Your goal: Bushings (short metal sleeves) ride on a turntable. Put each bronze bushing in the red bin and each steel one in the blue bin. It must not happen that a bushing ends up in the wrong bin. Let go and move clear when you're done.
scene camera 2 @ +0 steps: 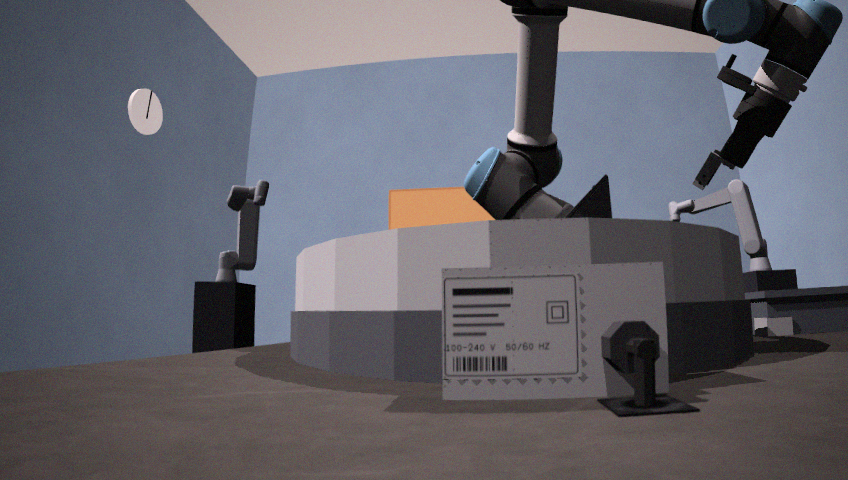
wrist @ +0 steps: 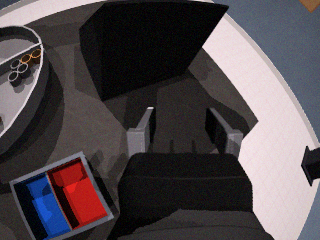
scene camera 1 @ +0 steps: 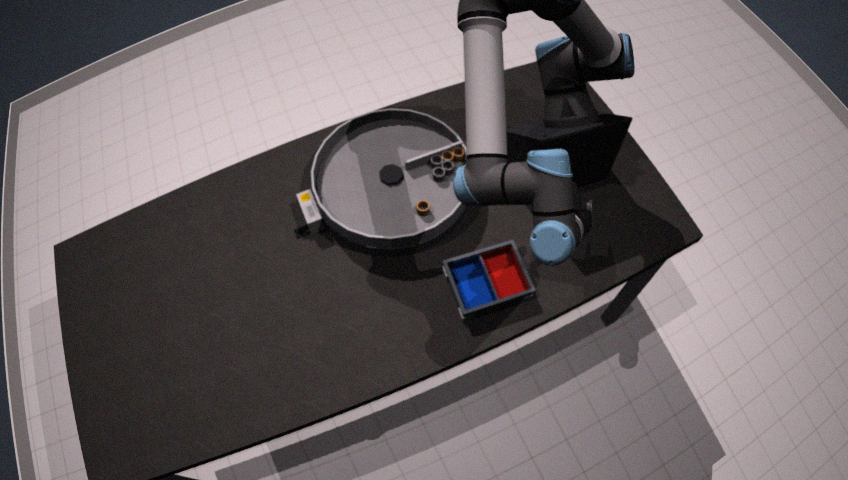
In view: the gripper (scene camera 2: 700, 184) and a grey turntable (scene camera 1: 362, 182).
The gripper also shows in the wrist view (wrist: 181, 118).
